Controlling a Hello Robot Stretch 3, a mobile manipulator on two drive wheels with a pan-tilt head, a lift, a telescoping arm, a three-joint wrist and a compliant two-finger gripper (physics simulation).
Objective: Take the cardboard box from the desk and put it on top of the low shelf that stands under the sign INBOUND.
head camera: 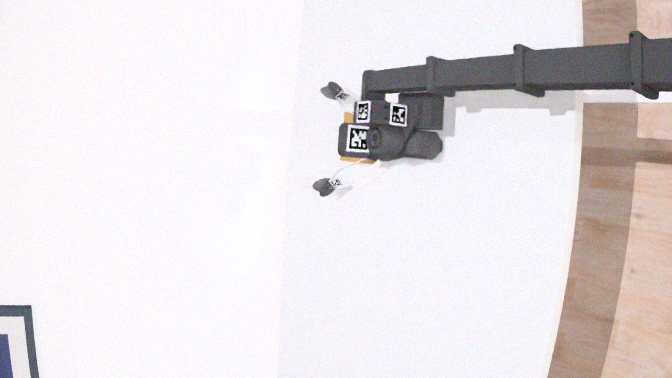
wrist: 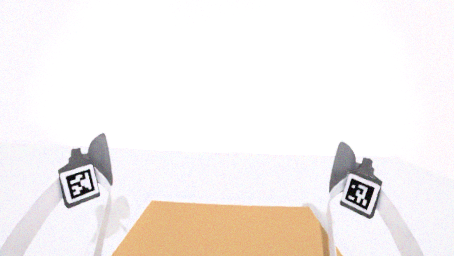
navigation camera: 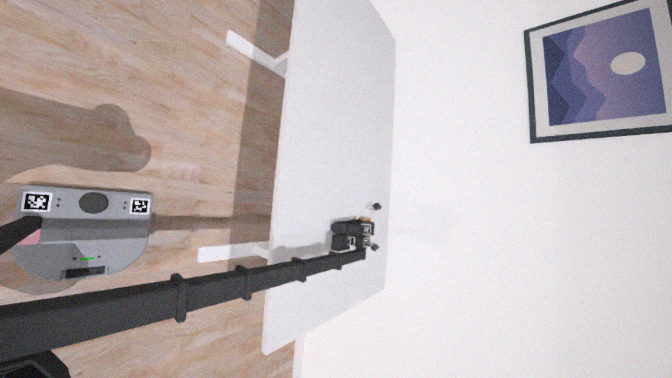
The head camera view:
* my gripper: 321, 138
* white desk: 464, 258
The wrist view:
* my gripper: 222, 156
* white desk: 139, 176
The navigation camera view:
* white desk: 334, 158
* framed picture: 588, 76
